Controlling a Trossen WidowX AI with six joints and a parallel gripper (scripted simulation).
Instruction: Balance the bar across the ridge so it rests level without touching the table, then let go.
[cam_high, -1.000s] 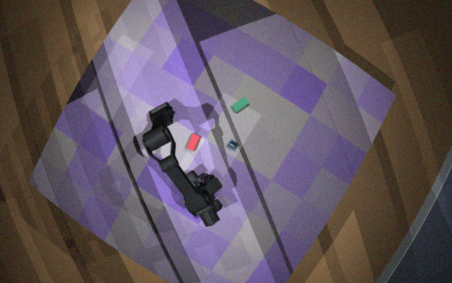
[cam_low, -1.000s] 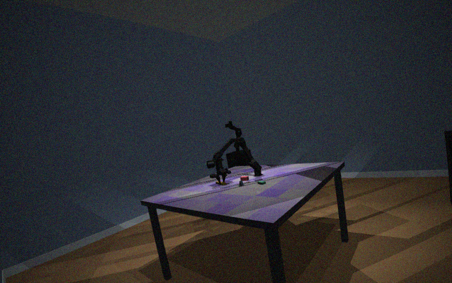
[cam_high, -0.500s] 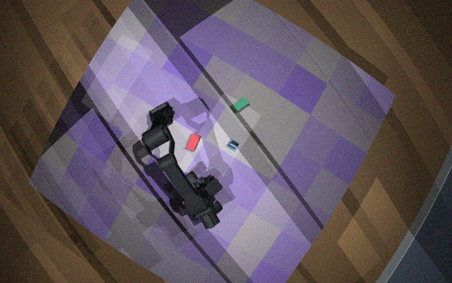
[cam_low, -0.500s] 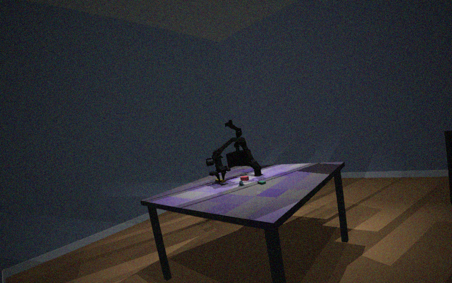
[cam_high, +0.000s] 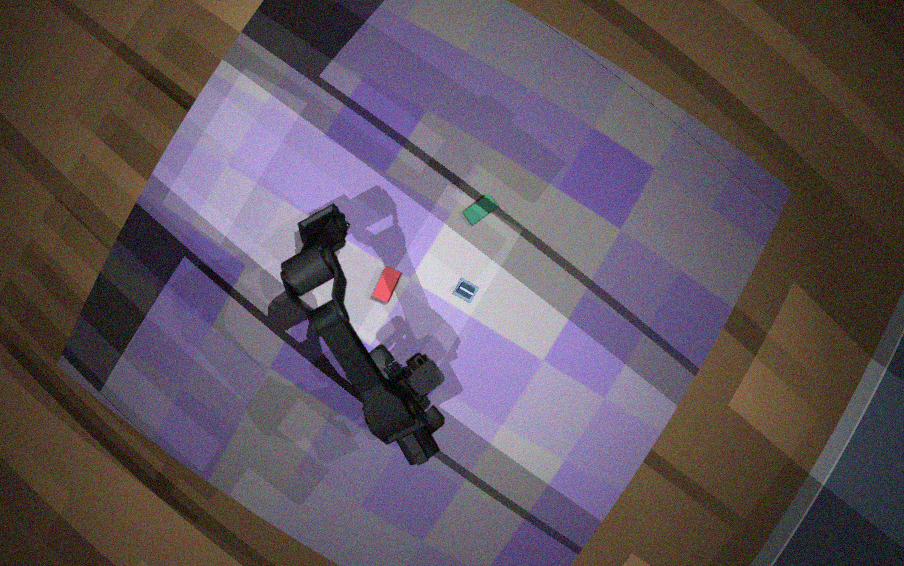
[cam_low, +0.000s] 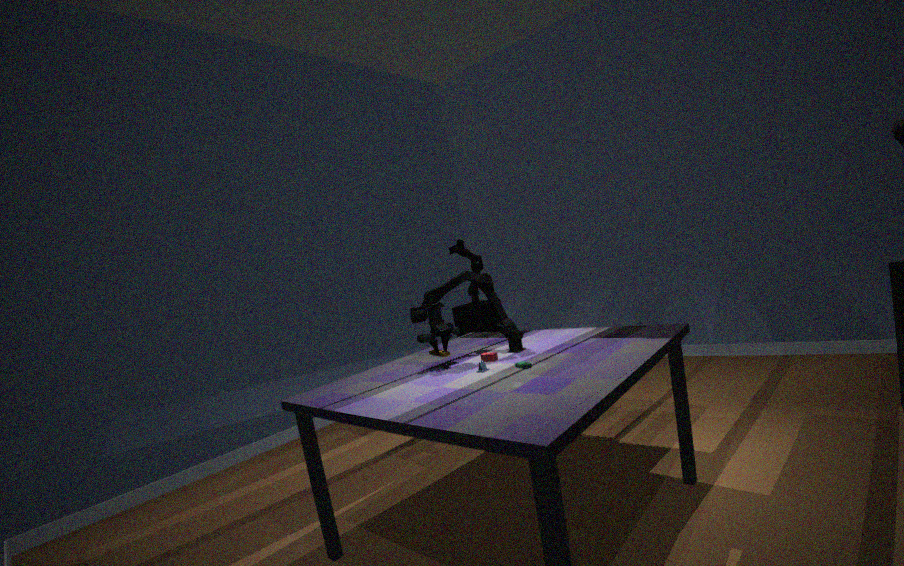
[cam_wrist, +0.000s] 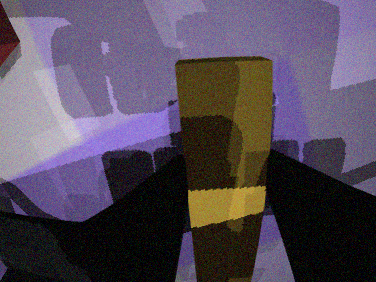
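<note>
Right now my gripper tip is 38 cm to the right of the green block, 6 cm above it and 5 cm past it. Also, from my gripper tip: red block (15 cm to the left, 14 cm behind, 5 cm below); yellow bar (3 cm to the right, 1 cm behind).
</note>
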